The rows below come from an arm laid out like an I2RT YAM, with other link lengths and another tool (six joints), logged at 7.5 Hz.
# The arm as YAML. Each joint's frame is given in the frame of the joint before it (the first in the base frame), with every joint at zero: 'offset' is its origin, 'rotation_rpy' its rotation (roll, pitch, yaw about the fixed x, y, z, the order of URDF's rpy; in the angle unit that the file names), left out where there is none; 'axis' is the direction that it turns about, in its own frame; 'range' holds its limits. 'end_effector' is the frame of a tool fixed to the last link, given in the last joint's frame.
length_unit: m
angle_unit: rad
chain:
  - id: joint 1
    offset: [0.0, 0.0, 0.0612]
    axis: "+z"
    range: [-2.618, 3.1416]
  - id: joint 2
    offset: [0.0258, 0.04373, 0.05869]
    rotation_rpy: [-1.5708, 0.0, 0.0]
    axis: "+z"
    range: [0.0, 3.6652]
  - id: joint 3
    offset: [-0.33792, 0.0, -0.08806]
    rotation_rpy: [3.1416, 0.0, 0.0]
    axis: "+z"
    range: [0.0, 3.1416]
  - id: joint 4
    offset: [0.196, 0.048, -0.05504]
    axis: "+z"
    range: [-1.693, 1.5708]
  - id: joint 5
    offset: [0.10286, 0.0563, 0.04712]
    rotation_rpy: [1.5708, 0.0, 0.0]
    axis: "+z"
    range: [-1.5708, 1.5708]
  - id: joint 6
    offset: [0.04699, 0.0, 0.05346]
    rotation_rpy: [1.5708, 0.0, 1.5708]
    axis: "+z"
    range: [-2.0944, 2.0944]
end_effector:
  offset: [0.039, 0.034, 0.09]
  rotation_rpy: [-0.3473, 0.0, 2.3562]
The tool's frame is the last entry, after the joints.
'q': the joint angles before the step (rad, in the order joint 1, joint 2, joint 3, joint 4, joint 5, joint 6). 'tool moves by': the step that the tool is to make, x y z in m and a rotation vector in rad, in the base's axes. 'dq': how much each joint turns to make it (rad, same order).
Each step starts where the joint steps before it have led.
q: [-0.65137 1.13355 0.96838 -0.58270 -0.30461 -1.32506]
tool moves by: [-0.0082 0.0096 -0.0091 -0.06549 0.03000 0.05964]
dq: [0.00287 -0.04269 -0.06081 0.00586 0.00674 -0.09435]
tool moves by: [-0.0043 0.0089 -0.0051 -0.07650 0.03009 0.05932]
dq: [0.01977 -0.03626 -0.04396 0.00433 0.02617 -0.08828]
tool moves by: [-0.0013 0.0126 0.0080 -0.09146 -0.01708 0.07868]
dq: [0.02823 -0.05611 -0.02688 0.01495 0.00658 -0.08495]
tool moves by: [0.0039 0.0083 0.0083 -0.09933 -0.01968 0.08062]
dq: [0.02015 -0.03086 -0.02511 0.04047 -0.00052 -0.09707]
